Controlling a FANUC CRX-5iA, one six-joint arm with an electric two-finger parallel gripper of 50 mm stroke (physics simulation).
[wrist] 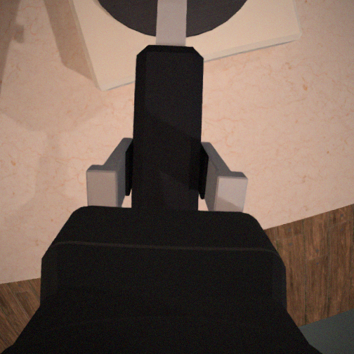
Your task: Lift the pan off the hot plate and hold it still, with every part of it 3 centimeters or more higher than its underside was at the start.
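Observation:
The pan's black handle (168, 100) runs up the middle of the wrist view, and its flat grey metal neck (171, 22) continues past the top edge. The pan's bowl is outside the view. My gripper (165, 157) is shut on the handle, with one finger pad against each side. The cream hot plate (265, 30) lies on the table at the top, lower than the handle. Its dark round heating disc (220, 11) shows behind the neck, cut off by the top edge. The height of the pan's underside cannot be seen.
The pale, veined table top (280, 125) spreads around and below the handle. Its curved edge crosses the lower part of the view, with brown wooden floor (320, 260) beyond. A dark green-grey surface (335, 332) shows at the lower right. Soft shadows fall on the table at the left.

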